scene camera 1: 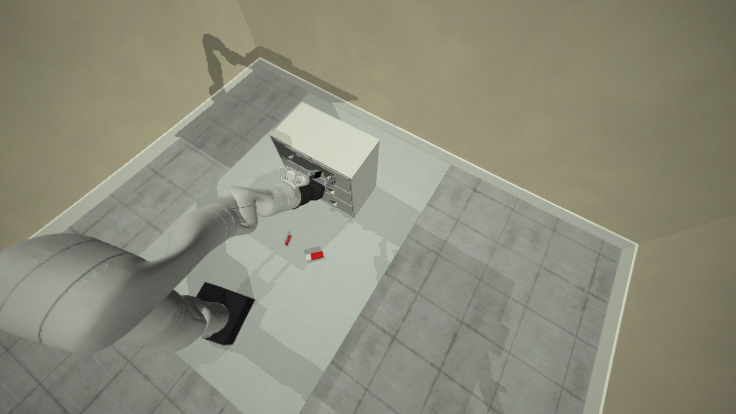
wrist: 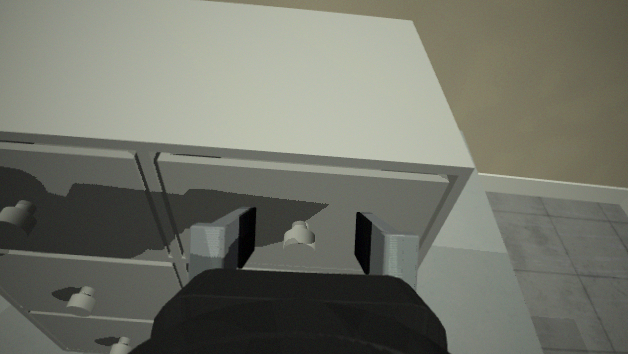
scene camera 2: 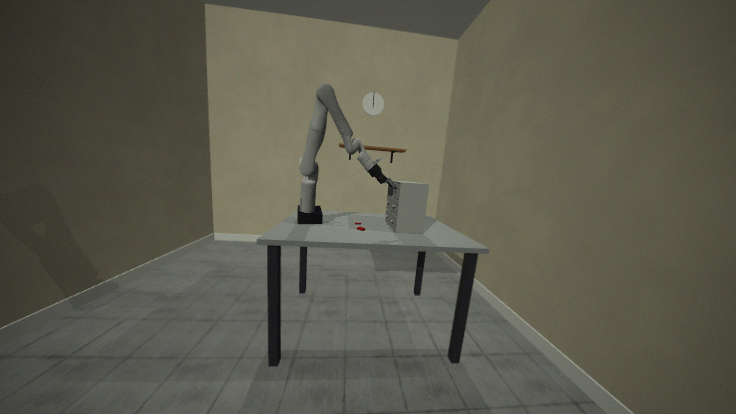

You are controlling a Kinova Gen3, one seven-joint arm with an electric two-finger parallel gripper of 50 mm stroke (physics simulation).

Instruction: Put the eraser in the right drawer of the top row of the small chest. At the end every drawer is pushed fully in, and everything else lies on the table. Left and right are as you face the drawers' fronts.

Observation:
In view: my gripper [wrist: 305, 231] and a small chest [scene camera 1: 349, 151].
The small chest also shows in the wrist view [wrist: 359, 91].

